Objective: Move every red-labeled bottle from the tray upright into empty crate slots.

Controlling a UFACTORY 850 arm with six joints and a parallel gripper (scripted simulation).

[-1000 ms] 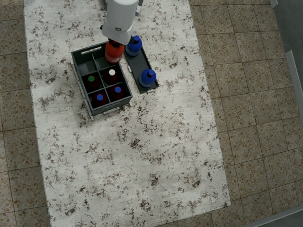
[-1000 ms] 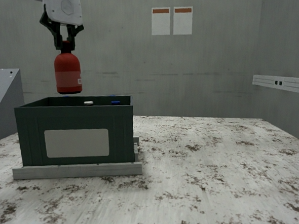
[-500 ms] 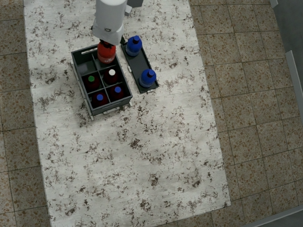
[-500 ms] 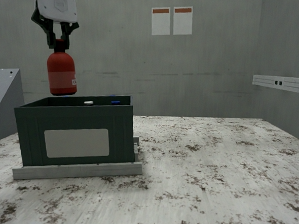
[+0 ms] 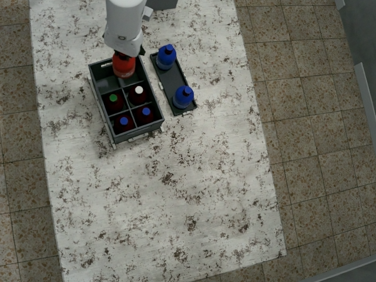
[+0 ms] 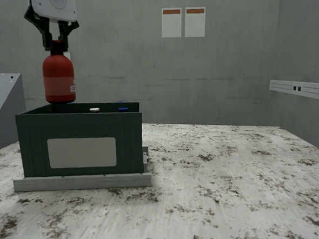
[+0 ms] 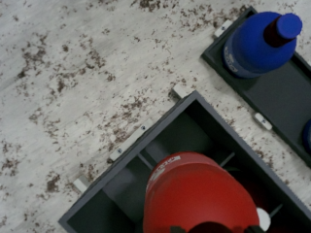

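The red-labeled bottle is 7 cm below my hand. Round my hand: tray 32 cm below, 21 cm to the left, 2 cm behind; then blue bottle 25 cm below, 17 cm to the left, 10 cm behind; then dark crate 25 cm below, 8 cm ahead, 1 cm to the left.
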